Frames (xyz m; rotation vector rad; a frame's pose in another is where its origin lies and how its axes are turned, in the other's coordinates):
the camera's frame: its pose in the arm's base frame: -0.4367 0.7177 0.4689 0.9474 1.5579 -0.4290
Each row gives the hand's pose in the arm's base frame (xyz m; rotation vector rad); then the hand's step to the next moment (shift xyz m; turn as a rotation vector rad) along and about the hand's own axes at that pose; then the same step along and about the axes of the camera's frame.
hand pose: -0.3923 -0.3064 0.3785 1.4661 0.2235 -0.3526
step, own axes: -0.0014 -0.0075 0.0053 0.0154 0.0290 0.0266
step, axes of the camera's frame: 0.0036 -0.0081 0.0027 -0.0304 0.0078 0.0283
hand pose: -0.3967 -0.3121 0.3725 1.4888 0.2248 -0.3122
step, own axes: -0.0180 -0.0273 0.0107 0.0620 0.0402 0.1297
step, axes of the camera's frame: 0.0133 -0.0314 -0.0049 -0.0656 -0.0219 0.1323
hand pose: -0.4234 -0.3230 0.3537 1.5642 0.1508 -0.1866
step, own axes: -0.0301 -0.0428 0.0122 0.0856 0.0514 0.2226
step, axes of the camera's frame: 0.0283 -0.0448 -0.0085 -0.1011 -0.0586 0.2141
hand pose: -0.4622 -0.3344 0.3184 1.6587 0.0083 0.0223
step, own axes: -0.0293 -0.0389 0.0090 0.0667 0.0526 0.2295
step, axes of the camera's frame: 0.0346 -0.0351 -0.0049 -0.1046 -0.0773 0.2073
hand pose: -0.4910 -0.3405 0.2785 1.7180 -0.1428 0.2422
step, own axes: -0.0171 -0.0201 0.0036 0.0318 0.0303 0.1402
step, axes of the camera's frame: 0.0219 -0.0152 -0.0012 -0.0605 -0.0545 0.1223
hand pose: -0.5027 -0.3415 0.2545 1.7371 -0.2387 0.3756
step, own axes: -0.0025 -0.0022 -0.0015 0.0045 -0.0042 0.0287
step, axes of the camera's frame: 0.0031 -0.0009 -0.0018 -0.0020 -0.0109 0.0272
